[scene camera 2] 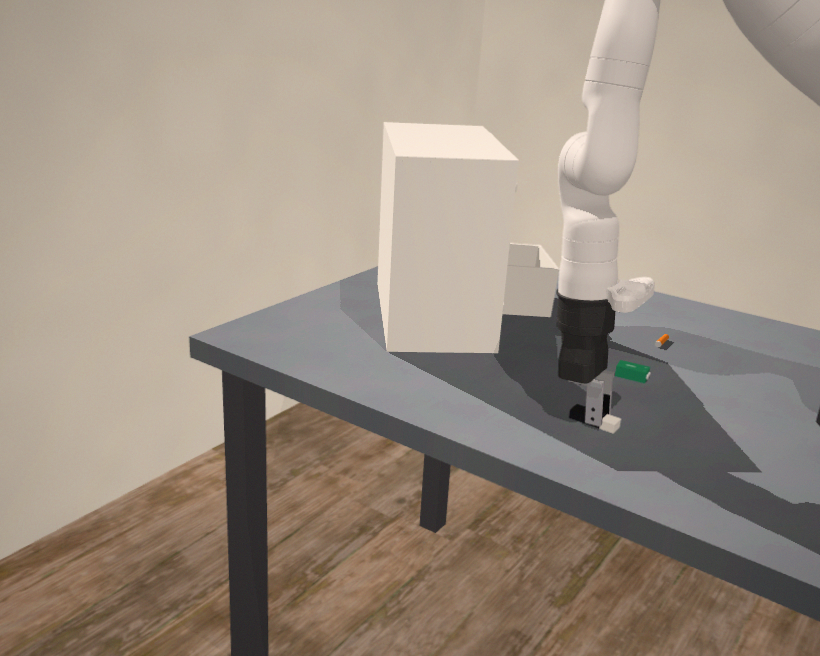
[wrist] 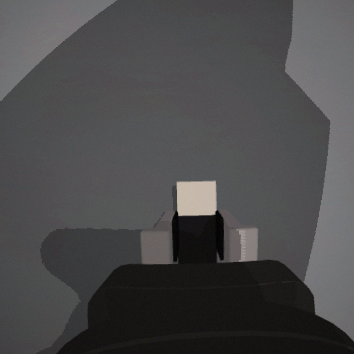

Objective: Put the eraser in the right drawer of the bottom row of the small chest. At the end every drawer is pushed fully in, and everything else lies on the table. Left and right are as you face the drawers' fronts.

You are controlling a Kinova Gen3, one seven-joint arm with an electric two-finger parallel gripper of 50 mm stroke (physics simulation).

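Places are measured from the arm's base along level axes (x left, y back, z up), in centimetres.
Pixels of known places: gripper, fingertip midpoint: (scene camera 2: 597,419) (wrist: 196,227).
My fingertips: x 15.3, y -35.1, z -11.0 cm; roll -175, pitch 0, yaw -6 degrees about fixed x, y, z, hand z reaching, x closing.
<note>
Ahead of a thing's pixels: the offset from my fingertips to its top centre. Level surfaces: height alone.
The eraser @[dx +0.0, dy -0.4, dz +0.7 cm] (scene camera 2: 610,423) (wrist: 196,198), a small block with a black sleeve and a white end, lies level at the table top. My gripper (scene camera 2: 600,413) (wrist: 196,227) points straight down and is shut on its black sleeve; the white end sticks out past the fingers. The small white chest @[dx -22.2, dy -37.1, dz +30.9 cm] (scene camera 2: 444,253) stands to the left in the scene view, its fronts turned away to the right. One low drawer @[dx -36.5, dy -29.6, dz +9.5 cm] (scene camera 2: 530,290) is pulled out, on the side farther from the camera, which looks like the right of the bottom row. Its inside is mostly hidden.
On the grey table @[dz -0.6 cm] (scene camera 2: 287,342) a green block @[dx -18.0, dy +0.3, dz +1.2 cm] (scene camera 2: 632,371) with a white end lies just beyond the gripper. A small orange cylinder @[dx -34.4, dy +1.1, dz +0.4 cm] (scene camera 2: 662,339) lies farther back. The arm stands close to the drawer's outer end in the scene view.
</note>
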